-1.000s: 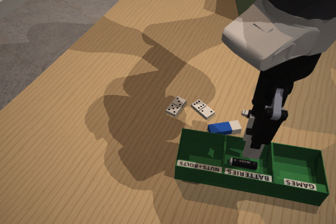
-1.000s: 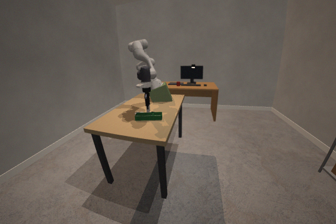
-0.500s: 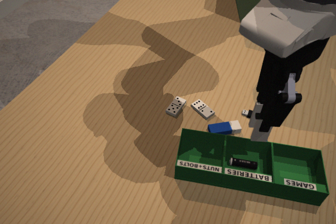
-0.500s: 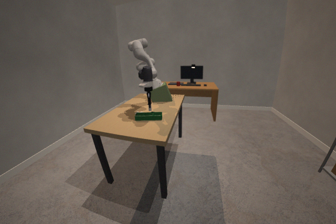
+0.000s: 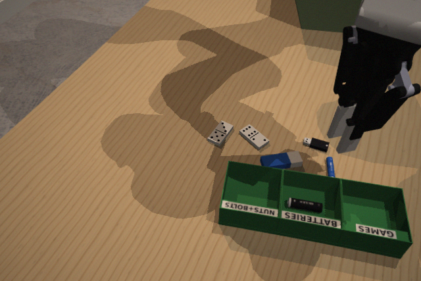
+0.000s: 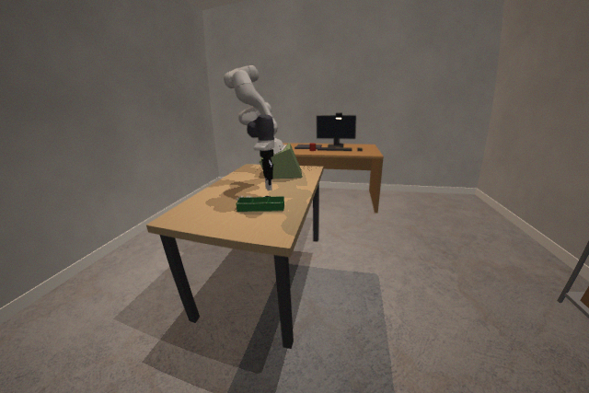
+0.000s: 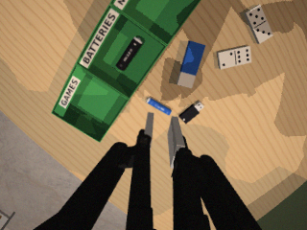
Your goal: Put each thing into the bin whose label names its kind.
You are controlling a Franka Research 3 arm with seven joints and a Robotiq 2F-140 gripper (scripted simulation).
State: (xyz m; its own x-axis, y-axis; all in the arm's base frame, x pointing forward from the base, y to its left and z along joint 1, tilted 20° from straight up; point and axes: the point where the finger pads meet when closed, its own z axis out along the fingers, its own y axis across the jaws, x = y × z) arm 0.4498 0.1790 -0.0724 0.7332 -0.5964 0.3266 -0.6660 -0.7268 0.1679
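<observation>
Right now the blue battery is 10 cm below my hand. The rest, counted from my hand: black USB stick: 10 cm below, 4 cm to the right, 4 cm behind; then black battery: 9 cm below, 9 cm ahead, 1 cm to the right; then eraser: 10 cm below, 7 cm to the right, 3 cm ahead.
</observation>
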